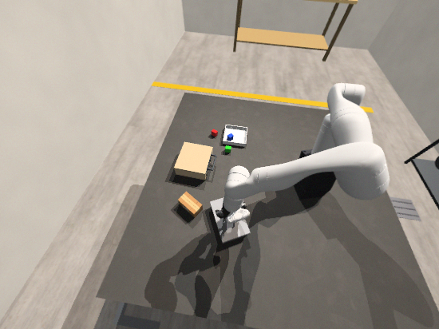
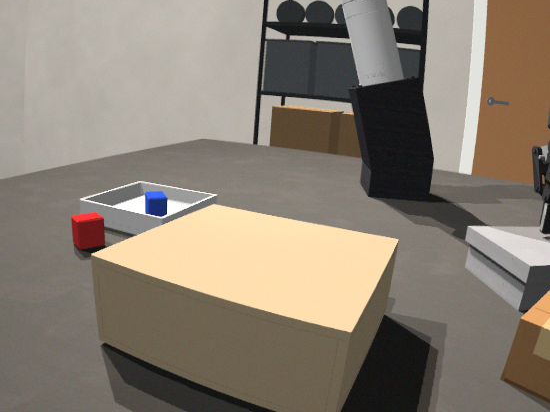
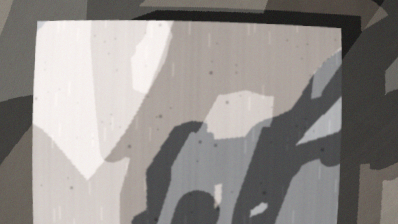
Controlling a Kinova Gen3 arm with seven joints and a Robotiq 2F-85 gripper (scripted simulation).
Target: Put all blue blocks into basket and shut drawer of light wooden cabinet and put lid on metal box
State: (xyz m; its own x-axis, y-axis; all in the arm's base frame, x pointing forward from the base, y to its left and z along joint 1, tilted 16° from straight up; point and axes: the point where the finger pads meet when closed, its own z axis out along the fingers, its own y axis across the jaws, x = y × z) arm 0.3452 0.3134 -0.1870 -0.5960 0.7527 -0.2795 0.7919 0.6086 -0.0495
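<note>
Now: the lid 30 mm below my hand. Also, from my hand: grey metal box 50 mm below; then brown box 200 mm ahead, 40 mm below; then drawer 260 mm ahead, 240 mm to the right, 40 mm below.
</note>
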